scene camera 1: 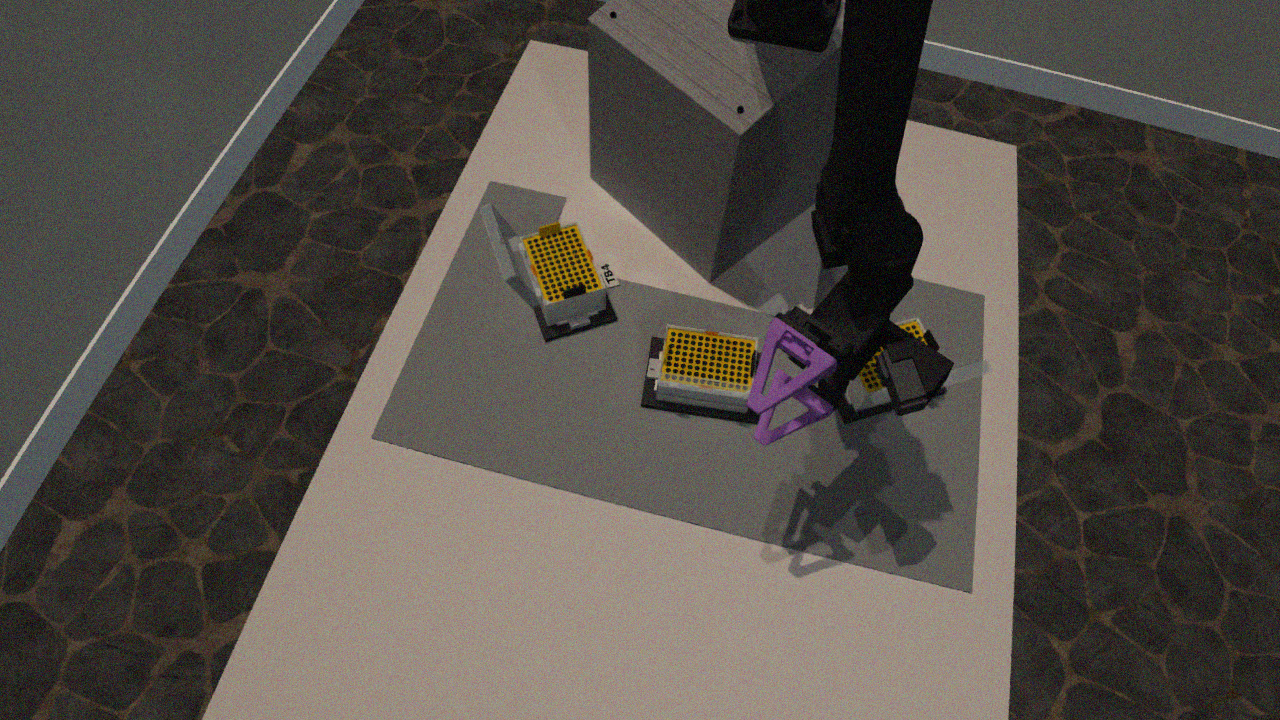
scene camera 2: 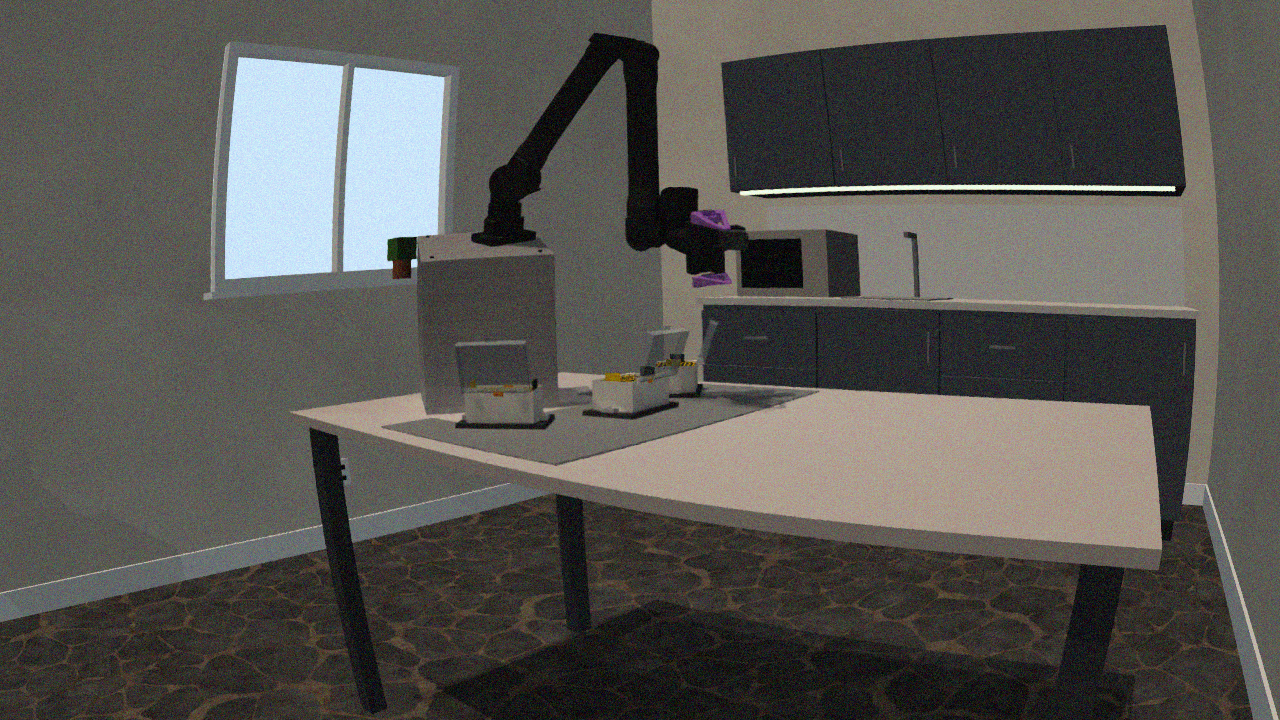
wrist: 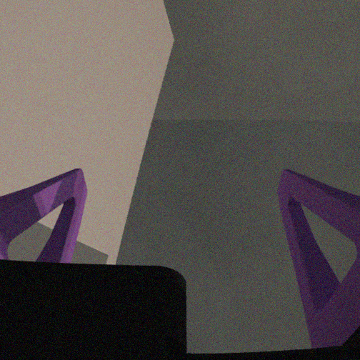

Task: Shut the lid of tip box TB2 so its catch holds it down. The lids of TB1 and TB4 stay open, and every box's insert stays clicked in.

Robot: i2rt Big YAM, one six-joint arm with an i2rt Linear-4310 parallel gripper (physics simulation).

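Frame: origin at the arm's base, x ahead, y left, z up, level; metres.
Seen in the pictures: gripper, fingertip midpoint: (scene camera 1: 755, 427) (scene camera 2: 728, 256); arm's base, origin of the base link: (scene camera 1: 784, 16) (scene camera 2: 503, 240).
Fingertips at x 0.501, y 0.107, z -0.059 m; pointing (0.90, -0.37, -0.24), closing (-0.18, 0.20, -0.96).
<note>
Offsets run from my fingertips to a thing's top centre. "*": to the spot under its first point. Level surfaces: height alone.
Three tip boxes with yellow inserts stand on the grey mat. The left box, marked TB4 (scene camera 1: 563, 268) (scene camera 2: 503, 404), has its clear lid @(dx -0.205, dy -0.354, dz -0.119 m) (scene camera 1: 498, 243) (scene camera 2: 494, 362) open. The middle box @(dx -0.185, dy -0.073, dz -0.207 m) (scene camera 1: 707, 371) (scene camera 2: 629, 394) has its label too small to read; a raised clear lid @(* dx -0.091, dy -0.065, dz -0.151 m) (scene camera 2: 666, 344) shows behind it in scene camera 2. The right box @(dx -0.276, dy +0.149, dz -0.207 m) (scene camera 1: 870, 376) (scene camera 2: 683, 379) has its lid @(dx -0.213, dy +0.197, dz -0.119 m) (scene camera 1: 968, 372) (scene camera 2: 709, 342) open and is partly hidden by the arm. I cannot tell which is TB2. My gripper (scene camera 1: 759, 422) (scene camera 2: 728, 254) (wrist: 181, 179) is open and empty, high above the table, with its fingers one above the other.
The grey mat @(dz -0.272 m) (scene camera 1: 537, 420) (scene camera 2: 554, 447) lies on the pale table @(dz -0.276 m) (scene camera 1: 581, 608) (scene camera 2: 895, 456). The arm stands on a grey block (scene camera 1: 662, 152) (scene camera 2: 487, 313) behind the boxes. A microwave (scene camera 2: 796, 262) stands on the far counter.
</note>
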